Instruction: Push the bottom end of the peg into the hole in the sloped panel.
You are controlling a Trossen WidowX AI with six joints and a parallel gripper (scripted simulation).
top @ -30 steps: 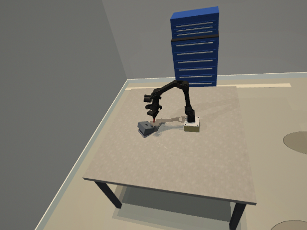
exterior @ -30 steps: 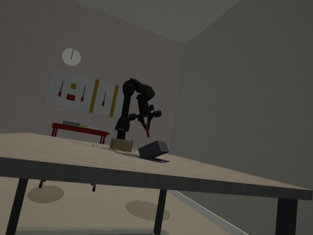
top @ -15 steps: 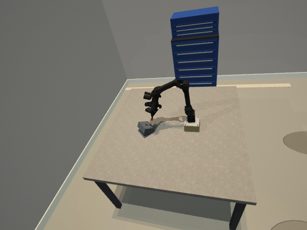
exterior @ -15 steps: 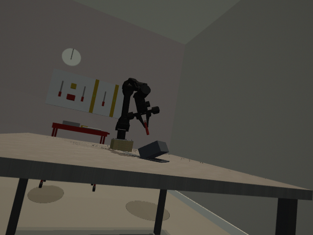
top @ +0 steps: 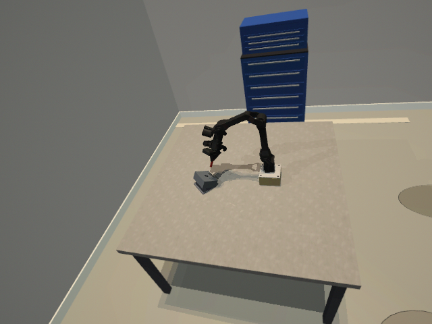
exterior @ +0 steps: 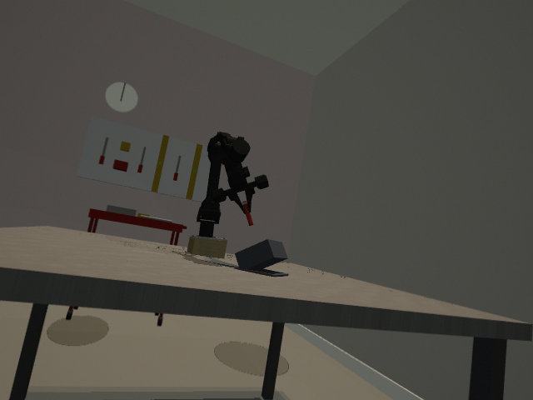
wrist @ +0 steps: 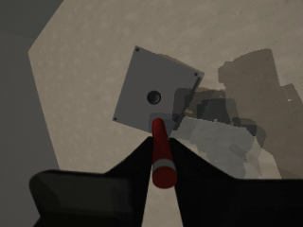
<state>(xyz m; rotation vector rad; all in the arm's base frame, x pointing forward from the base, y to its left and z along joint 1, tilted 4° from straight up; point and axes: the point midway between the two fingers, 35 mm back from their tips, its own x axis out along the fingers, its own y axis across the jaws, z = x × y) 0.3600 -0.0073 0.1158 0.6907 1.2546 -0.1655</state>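
Right now the grey sloped panel is 70 mm ahead of my gripper tip, 40 mm to the left of it and 120 mm below it. The rest, counted from my gripper tip: thin dark base plate (80 mm ahead, 50 mm to the left, 170 mm below); then round red peg (10 mm behind, 10 mm above).
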